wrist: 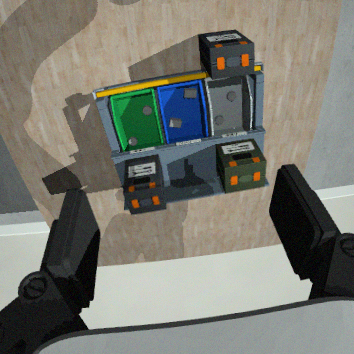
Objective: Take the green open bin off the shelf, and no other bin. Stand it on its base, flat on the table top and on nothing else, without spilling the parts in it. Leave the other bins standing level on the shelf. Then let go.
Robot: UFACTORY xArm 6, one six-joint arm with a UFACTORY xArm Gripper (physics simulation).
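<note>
The green open bin stands at the left end of the upper row of the blue-grey shelf, with two small grey parts in it. The blue open bin stands right beside it, also with two grey parts. A grey open bin stands to the right of the blue one, with round grey parts. My gripper is open, its fingers wide apart at the lower left and lower right of the view. The bins lie beyond the fingertips, and nothing is between the fingers.
A yellow bar runs along the shelf's far edge. A dark case with orange latches is at that edge, by the grey bin. Another dark case and a dark green case sit on the shelf's near part. The wooden table top lies around the shelf.
</note>
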